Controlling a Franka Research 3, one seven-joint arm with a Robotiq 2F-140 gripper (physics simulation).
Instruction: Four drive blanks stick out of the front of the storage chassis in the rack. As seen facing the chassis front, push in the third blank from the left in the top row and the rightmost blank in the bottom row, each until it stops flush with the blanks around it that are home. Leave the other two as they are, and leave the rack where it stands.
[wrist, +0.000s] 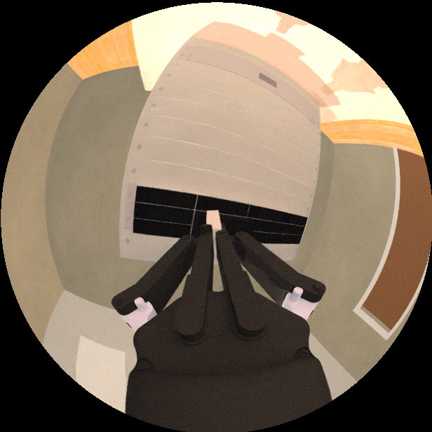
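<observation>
The storage chassis (162, 211) shows as a wide black band low in the front of the rack (225, 135). Thin light lines divide its black front into cells in several rows and columns. I cannot tell from this view which blanks stick out. My gripper (212, 219) is shut, with nothing between its fingers. Its pale fingertips show in front of the middle of the black band, and I cannot tell whether they touch it. The fingers and the gripper body hide part of the chassis's middle and lower edge.
Plain light panels fill the rack above the chassis, with a row of holes down each side rail. Grey-green walls stand on both sides of the rack. A brown board (412, 220) with a pale frame is at the right. A pale rectangle (100, 372) lies at the lower left.
</observation>
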